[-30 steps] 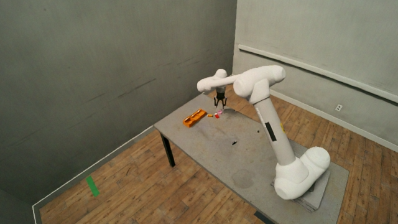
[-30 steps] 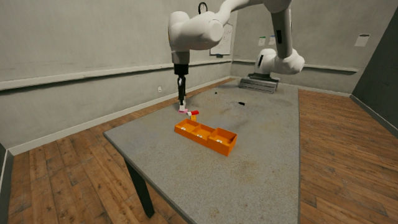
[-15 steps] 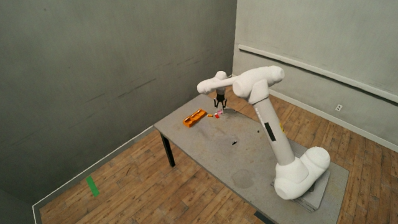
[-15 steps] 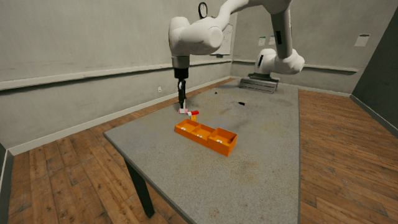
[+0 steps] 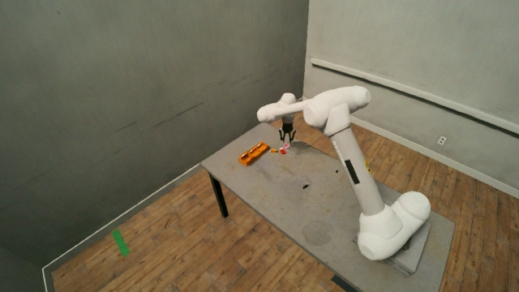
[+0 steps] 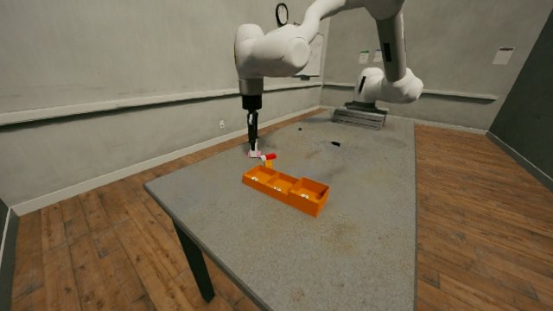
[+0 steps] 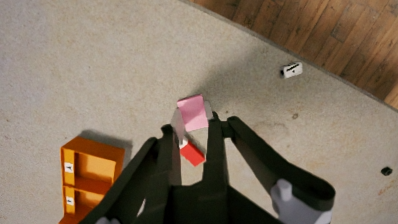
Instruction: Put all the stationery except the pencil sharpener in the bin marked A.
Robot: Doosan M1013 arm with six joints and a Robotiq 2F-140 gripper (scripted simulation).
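Now: hand 3 cm above the pink eraser. From my hand the other things lie so: small white item: 11 cm behind, 11 cm to the right, 3 cm below; then small red object: 1 cm behind, 6 cm to the left, 3 cm below; then small orange-yellow block: 5 cm ahead, 12 cm to the left, 3 cm below.
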